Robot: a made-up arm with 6 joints.
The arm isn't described. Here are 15 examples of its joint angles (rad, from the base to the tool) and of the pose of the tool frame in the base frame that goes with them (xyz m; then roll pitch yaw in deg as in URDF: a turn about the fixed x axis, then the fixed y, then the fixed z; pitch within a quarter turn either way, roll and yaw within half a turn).
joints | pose
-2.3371 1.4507 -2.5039 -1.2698 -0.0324 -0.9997 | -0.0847 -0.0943 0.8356 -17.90 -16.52 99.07
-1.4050 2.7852 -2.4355 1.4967 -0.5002 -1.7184 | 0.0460 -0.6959 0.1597 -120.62 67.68 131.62
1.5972 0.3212 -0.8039 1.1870 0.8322 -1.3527 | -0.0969 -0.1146 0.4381 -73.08 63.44 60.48
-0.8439 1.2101 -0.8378 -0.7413 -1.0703 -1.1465 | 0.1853 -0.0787 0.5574 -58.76 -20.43 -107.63
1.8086 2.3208 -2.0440 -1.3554 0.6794 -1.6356 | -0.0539 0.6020 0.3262 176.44 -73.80 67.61
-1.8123 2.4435 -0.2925 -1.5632 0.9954 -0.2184 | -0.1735 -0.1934 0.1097 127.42 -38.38 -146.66
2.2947 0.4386 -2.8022 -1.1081 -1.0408 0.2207 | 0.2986 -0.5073 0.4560 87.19 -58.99 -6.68
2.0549 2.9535 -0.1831 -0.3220 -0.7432 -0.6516 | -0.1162 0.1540 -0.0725 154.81 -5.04 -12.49
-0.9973 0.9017 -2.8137 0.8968 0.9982 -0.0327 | -0.0586 0.2671 0.7376 -25.88 37.82 -26.49
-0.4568 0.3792 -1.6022 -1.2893 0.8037 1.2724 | -0.2807 0.0257 0.5975 45.93 27.11 -21.69
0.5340 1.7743 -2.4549 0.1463 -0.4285 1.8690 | 0.2679 0.1482 0.7811 18.60 -11.87 142.70
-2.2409 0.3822 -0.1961 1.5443 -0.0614 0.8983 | 0.0070 0.0230 0.3141 98.55 -49.29 -48.43
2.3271 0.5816 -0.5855 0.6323 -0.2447 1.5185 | 0.0052 0.0247 0.4684 70.23 -33.24 -134.11
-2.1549 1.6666 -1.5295 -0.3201 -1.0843 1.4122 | -0.1577 -0.3119 0.6470 27.91 22.79 -40.97
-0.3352 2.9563 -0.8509 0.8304 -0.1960 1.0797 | 0.2687 -0.1156 -0.1549 -165.23 13.26 54.94
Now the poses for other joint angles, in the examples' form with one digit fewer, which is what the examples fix.
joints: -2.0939 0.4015 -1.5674 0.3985 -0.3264 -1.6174
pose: 0.134 0.269 0.658 1.5 7.0 169.1
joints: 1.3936 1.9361 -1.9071 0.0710 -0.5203 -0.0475
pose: 0.092 0.485 0.589 3.3 56.9 81.3
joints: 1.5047 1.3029 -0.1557 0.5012 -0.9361 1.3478
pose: 0.068 0.177 0.354 99.9 -1.0 152.9
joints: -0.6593 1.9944 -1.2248 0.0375 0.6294 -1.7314
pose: 0.318 -0.242 0.229 -165.1 -0.7 -120.2
